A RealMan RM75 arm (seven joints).
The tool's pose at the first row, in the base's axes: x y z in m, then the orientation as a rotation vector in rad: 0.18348, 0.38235, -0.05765, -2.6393, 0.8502, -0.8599
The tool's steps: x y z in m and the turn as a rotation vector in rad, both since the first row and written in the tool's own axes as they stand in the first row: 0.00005, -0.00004, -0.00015, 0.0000, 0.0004, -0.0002; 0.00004, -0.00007, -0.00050, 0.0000, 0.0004, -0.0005; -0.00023, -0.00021, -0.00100, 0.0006, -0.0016, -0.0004; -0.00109, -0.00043, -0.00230, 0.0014, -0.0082, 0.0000; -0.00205, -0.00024, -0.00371, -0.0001, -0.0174, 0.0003; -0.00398, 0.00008, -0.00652, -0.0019, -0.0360, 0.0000; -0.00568, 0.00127, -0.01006, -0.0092, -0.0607, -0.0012; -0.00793, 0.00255, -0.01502, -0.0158, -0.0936, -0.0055; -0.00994, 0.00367, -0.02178, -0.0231, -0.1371, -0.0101; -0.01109, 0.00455, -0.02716, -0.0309, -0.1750, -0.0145; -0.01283, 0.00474, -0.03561, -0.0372, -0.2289, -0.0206; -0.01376, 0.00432, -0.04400, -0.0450, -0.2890, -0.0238
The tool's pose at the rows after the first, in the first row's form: 0.18344, 0.38235, -0.05749, -2.6393, 0.8500, -0.8605; 0.18324, 0.38236, -0.05721, -2.6395, 0.8497, -0.8606; 0.18282, 0.38261, -0.05688, -2.6394, 0.8489, -0.8579; 0.18158, 0.38324, -0.05615, -2.6398, 0.8473, -0.8488; 0.18001, 0.38360, -0.05554, -2.6427, 0.8464, -0.8356; 0.17691, 0.38437, -0.05431, -2.6481, 0.8425, -0.8094; 0.17313, 0.38427, -0.05273, -2.6595, 0.8395, -0.7737; 0.16809, 0.38436, -0.05030, -2.6732, 0.8299, -0.7274; 0.16220, 0.38437, -0.04626, -2.6882, 0.8173, -0.6660; 0.15781, 0.38411, -0.04283, -2.7017, 0.8065, -0.6121; 0.15151, 0.38462, -0.03696, -2.7152, 0.7879, -0.5366; 0.14606, 0.38515, -0.03053, -2.7263, 0.7715, -0.4514
